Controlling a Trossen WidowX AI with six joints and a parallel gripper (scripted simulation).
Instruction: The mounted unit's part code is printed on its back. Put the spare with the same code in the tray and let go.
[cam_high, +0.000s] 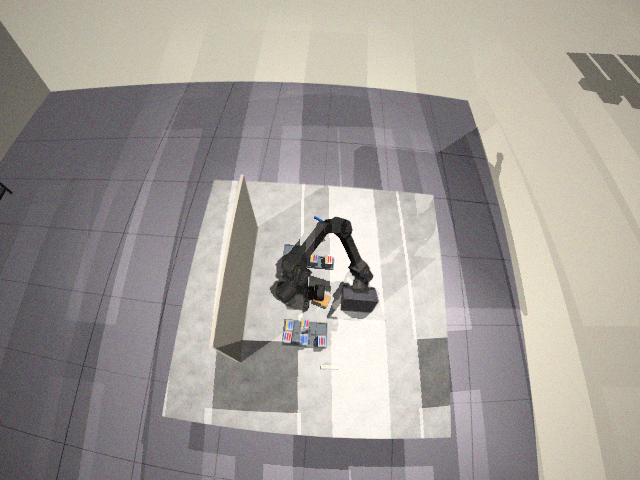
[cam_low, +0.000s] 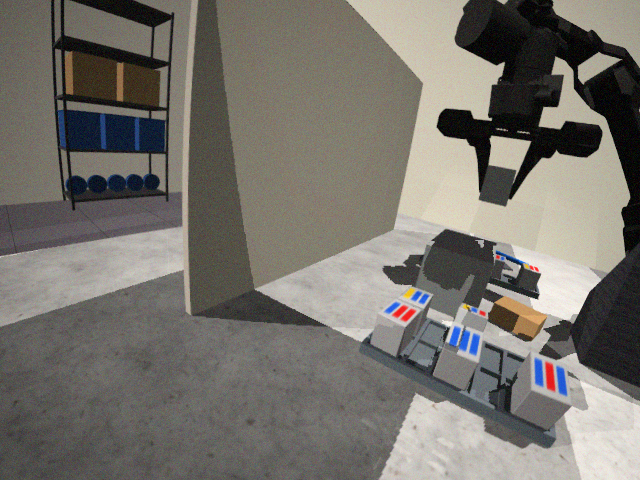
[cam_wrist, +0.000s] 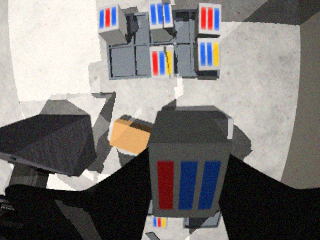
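Right now my gripper tip is 6 cm short of the tray, 28 cm to the left of it and 19 cm above it. Also, from my gripper tip: grey mounted unit: 2 cm ahead, 8 cm to the right, 14 cm below; tall beige partition: 27 cm ahead, 9 cm to the right, 3 cm above; orange-brown box: 9 cm behind, 6 cm to the right, 18 cm below.
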